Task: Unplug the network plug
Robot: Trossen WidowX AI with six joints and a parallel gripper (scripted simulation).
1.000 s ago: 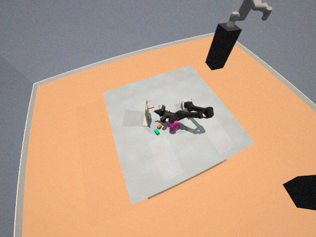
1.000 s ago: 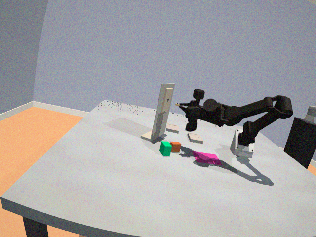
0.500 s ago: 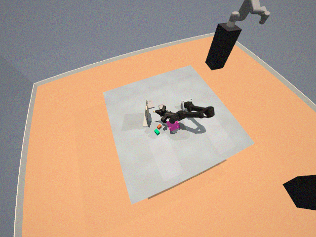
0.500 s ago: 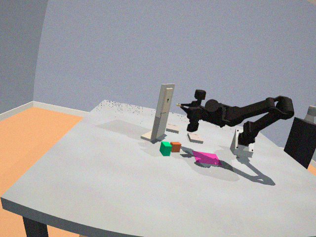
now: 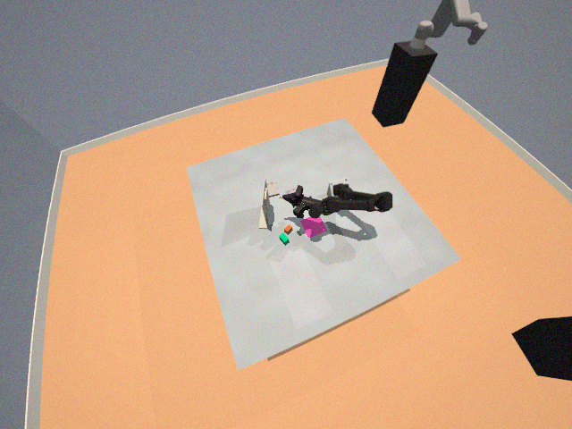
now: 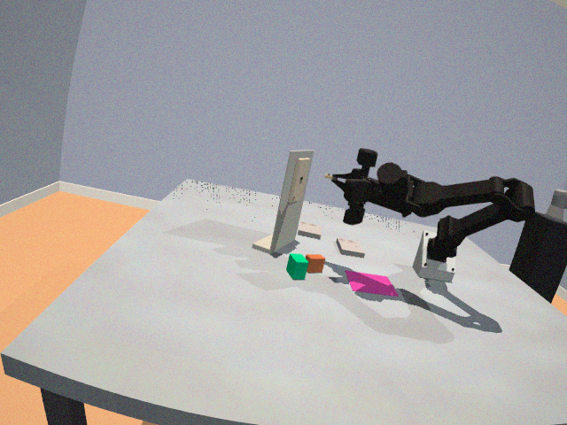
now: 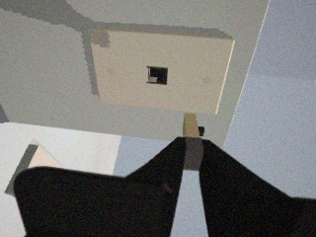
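My gripper tip is now 22 cm above the marked square, 15 cm past it and 11 cm to the right of it. From my gripper tip the other things lie so: network plug (right at my gripper tip); then cream upright panel (10 cm below, 9 cm ahead, 3 cm to the right); then brown cube (20 cm below, 10 cm to the left).
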